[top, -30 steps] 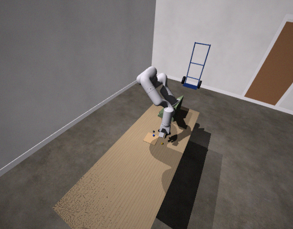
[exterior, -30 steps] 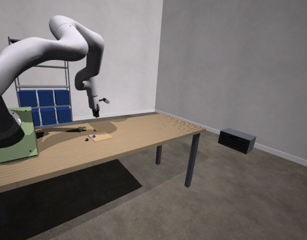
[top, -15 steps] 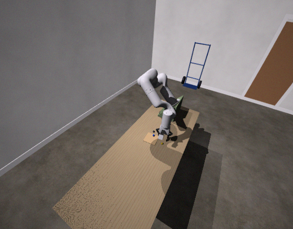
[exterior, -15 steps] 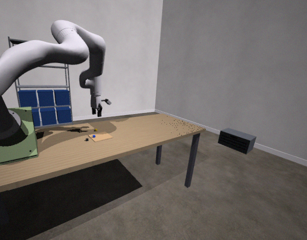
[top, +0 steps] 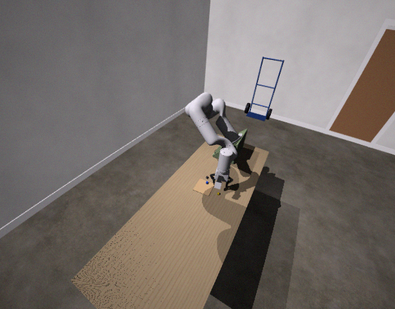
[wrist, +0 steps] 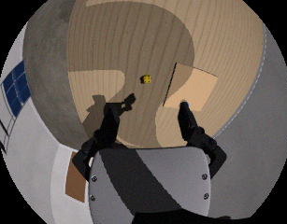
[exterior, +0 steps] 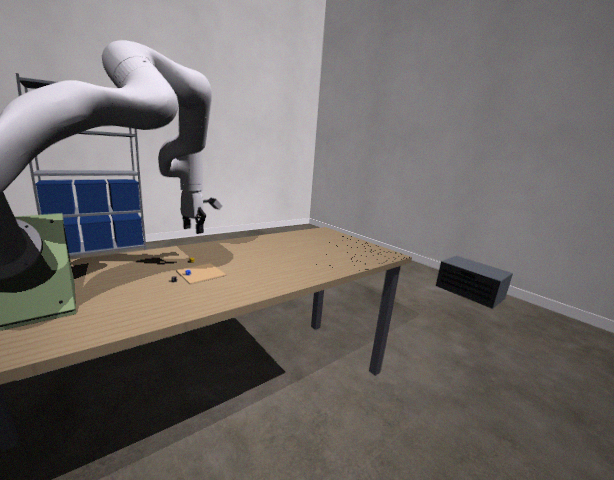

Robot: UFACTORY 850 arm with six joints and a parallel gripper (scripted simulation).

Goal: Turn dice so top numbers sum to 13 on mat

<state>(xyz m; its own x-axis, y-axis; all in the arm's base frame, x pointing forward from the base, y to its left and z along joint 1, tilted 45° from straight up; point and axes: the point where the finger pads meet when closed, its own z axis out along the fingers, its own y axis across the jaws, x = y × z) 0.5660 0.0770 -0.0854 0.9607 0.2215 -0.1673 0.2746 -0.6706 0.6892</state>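
Now: hand 10 mm past the yellow die and 130 mm above it. Round my hand: black die (120 mm behind, 160 mm to the right, 130 mm below); then blue die (60 mm behind, 130 mm to the right, 130 mm below); then tan mat (20 mm behind, 140 mm to the right, 140 mm below).
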